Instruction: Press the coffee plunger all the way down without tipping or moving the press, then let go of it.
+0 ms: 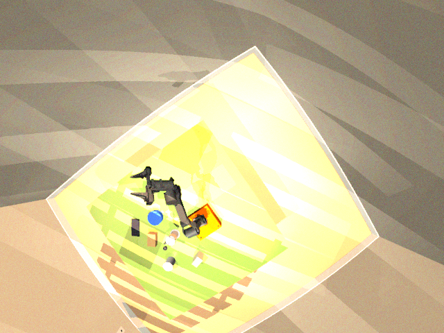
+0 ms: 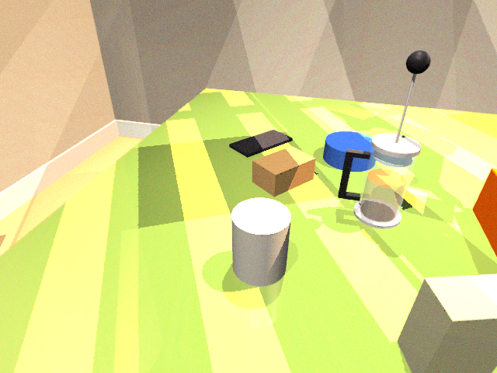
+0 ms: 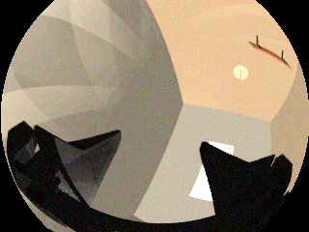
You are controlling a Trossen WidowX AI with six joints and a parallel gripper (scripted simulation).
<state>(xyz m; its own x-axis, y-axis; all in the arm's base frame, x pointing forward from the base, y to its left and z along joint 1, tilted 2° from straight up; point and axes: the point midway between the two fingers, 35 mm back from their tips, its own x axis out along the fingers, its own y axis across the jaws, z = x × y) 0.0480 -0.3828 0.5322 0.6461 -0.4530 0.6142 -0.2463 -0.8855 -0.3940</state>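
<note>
Now: the glass coffee press 24 cm ahead of my gripper tip, 42 cm to the left of it and 50 cm below it. From my gripper tip the other things lie so: pale box: 16 cm ahead, 68 cm to the left, 58 cm below; then flat black slab: 50 cm ahead, 20 cm to the left, 63 cm below; then blue bowl: 28 cm ahead, 22 cm to the left, 61 cm below.
</note>
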